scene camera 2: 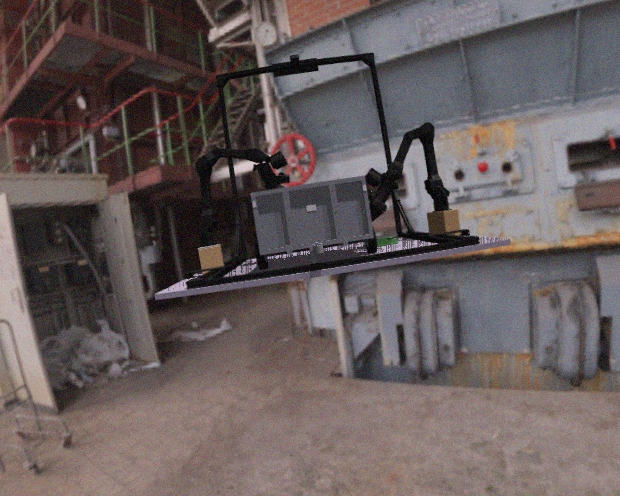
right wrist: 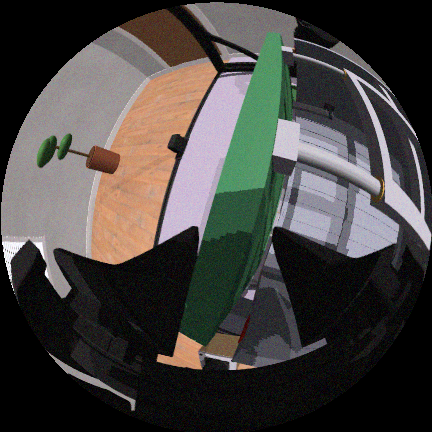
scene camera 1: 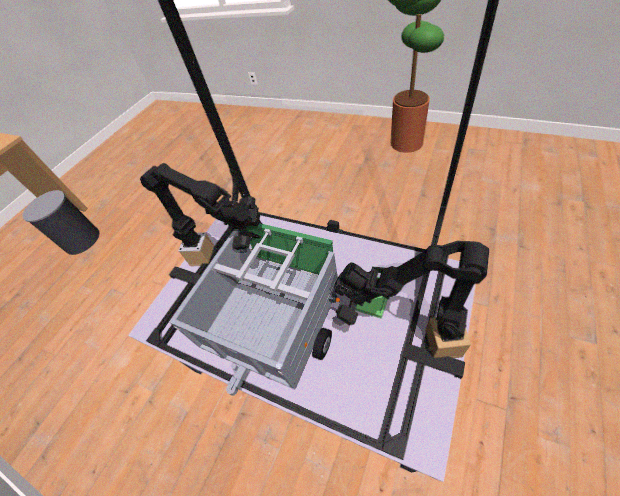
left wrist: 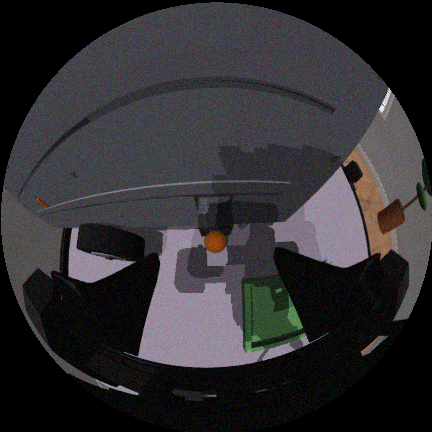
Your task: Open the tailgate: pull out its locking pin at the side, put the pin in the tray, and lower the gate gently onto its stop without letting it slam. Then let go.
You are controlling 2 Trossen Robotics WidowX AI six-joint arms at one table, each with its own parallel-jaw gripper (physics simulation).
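Frame: origin at the left arm's base, x ahead, y left, z up, level; centimetres.
Seen in the pictures: left gripper, between the fingertips: (scene camera 1: 340, 301) (left wrist: 217, 257); right gripper, between the fingertips: (scene camera 1: 260, 230); left arm's base, origin of its link: (scene camera 2: 442, 211) (scene camera 1: 450, 330); right arm's base, origin of its link: (scene camera 2: 208, 245) (right wrist: 216, 364) (scene camera 1: 192, 241).
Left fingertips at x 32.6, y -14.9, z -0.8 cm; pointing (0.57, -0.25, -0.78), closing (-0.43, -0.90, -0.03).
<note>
Pixels of each thing's top centre, then the offset from my left fingertips to it. "pt": a spot on its surface instead.
- grey trailer, centre of its top: (scene camera 1: 251, 286) (scene camera 2: 306, 186) dx +26.1, dy +1.2, dz +18.2 cm
- green tray, centre of its top: (left wrist: 297, 308) (scene camera 1: 372, 293) (scene camera 2: 380, 239) dx -12.1, dy -6.5, dz -8.6 cm
- white frame, a spot on its surface: (scene camera 1: 284, 252) pt dx +16.1, dy -10.5, dz +17.9 cm
- black wheel, centre of its top: (left wrist: 84, 234) (scene camera 1: 320, 337) dx +7.9, dy +12.1, dz -0.4 cm
- hitch, a spot on its surface: (scene camera 1: 236, 380) pt dx +36.1, dy +22.8, dz -2.5 cm
The pin's orange knob (scene camera 1: 337, 299) (left wrist: 215, 242) sticks out at a bracket low on the side of the grey trailer (scene camera 1: 315, 305) (scene camera 2: 310, 217) (left wrist: 150, 135). My left gripper (left wrist: 217, 257) is open and empty, its spread fingertips on either side of the knob with gaps. The green tailgate (scene camera 1: 323, 258) (right wrist: 250, 150) stands nearly upright at the trailer's far end. My right gripper (scene camera 1: 250, 235) (right wrist: 236, 233) is shut on its top edge near the left corner, the gate slanting between the fingers. The green tray (scene camera 1: 372, 308) (scene camera 2: 386, 241) (left wrist: 247, 320) lies beside the trailer; no pin shows in it.
A white frame (scene camera 1: 284, 252) with rods reaches from the trailer's walls to the tailgate. A black wheel (scene camera 1: 322, 343) (left wrist: 110, 241) stands near the left gripper. The hitch (scene camera 1: 236, 380) points to the near edge. Black frame bars (scene camera 1: 330, 416) edge the pale mat.
</note>
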